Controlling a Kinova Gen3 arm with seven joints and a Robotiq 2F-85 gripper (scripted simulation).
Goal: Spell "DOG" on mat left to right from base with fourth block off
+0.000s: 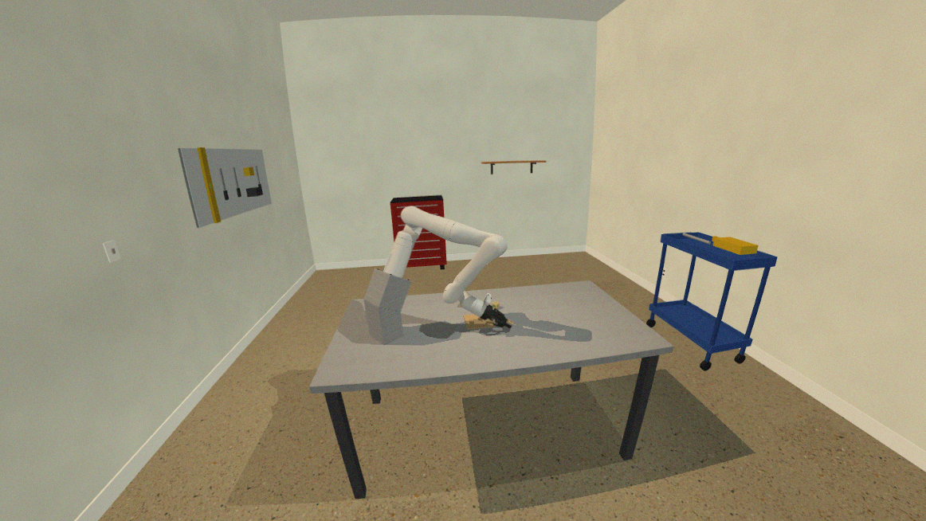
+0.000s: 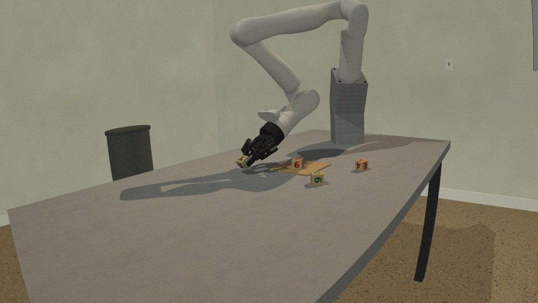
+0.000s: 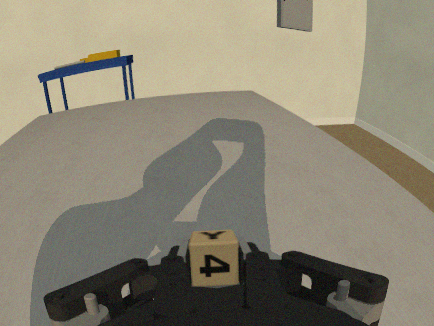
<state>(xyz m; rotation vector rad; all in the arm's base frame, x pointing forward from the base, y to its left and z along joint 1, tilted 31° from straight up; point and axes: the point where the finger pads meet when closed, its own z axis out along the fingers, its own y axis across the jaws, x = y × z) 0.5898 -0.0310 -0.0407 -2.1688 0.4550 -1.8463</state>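
Now: hand 110 mm past the O block, 110 mm to the right of it and 20 mm above it. The rest, counted from my hand: tan mat (140 mm behind, 100 mm to the left, 30 mm below); G block (right at my hand); D block (30 mm behind, 240 mm to the left, 20 mm below).
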